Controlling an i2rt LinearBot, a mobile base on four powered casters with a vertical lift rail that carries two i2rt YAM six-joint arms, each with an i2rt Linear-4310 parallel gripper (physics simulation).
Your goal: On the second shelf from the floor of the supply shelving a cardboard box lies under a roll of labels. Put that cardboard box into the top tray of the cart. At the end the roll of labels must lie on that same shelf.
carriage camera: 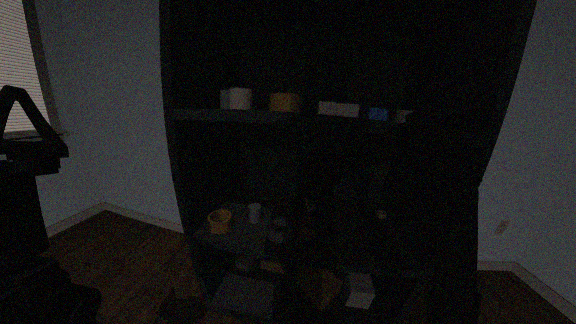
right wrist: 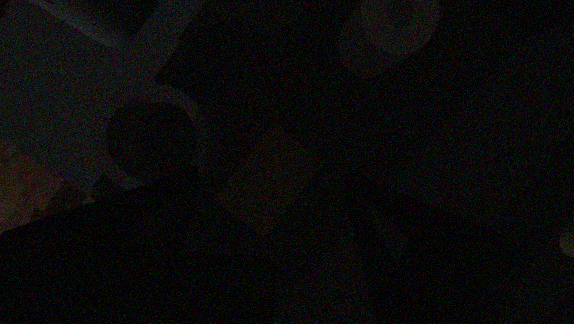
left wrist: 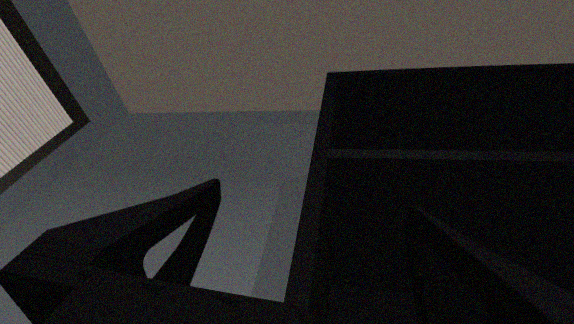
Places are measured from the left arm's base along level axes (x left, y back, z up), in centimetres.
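Pixels of known places: left gripper, fingertip midpoint: [left wrist: 312, 202]; right gripper, fingertip midpoint: [carriage camera: 308, 207] [right wrist: 274, 175].
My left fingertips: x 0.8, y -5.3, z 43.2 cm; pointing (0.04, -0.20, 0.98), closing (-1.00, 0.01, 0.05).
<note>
Behind a point stands the place of what it marks.
The picture is very dark. In the right wrist view a brown box [right wrist: 270, 180] {x -46.1, y -42.7, z 0.5 cm}, probably the cardboard box, lies near the middle; a pale roll with a dark core [right wrist: 395, 30] {x -49.7, y -59.4, z 1.5 cm}, probably the roll of labels, is at the upper right, apart from it in the picture. In the carriage view the box's area is almost black. My right gripper [right wrist: 274, 175] {x -45.8, y -44.0, z 6.4 cm} is open, with the box showing between its fingertips; its distance from the box is unclear. My left gripper [left wrist: 312, 202] {x 0.8, y -5.3, z 43.2 cm} is open and empty, at the left of the shelving. The cart does not show clearly.
The lit second shelf [carriage camera: 240, 237] {x -20.2, y -38.3, z -4.5 cm} holds an orange pot [carriage camera: 220, 223] {x -12.5, y -39.8, z 0.3 cm} and a white cylinder [carriage camera: 255, 213] {x -24.8, y -47.0, z 0.7 cm}. A pale ring [right wrist: 192, 107] {x -37.0, y -45.4, z 0.3 cm} is left of the brown box. Below stand a brown box [carriage camera: 327, 287] {x -60.8, y -40.9, z -40.2 cm} and a white box [carriage camera: 360, 291] {x -75.8, y -35.8, z -37.2 cm}. An upper shelf [carriage camera: 200, 115] {x -11.2, y -35.2, z 39.4 cm} carries several items.
</note>
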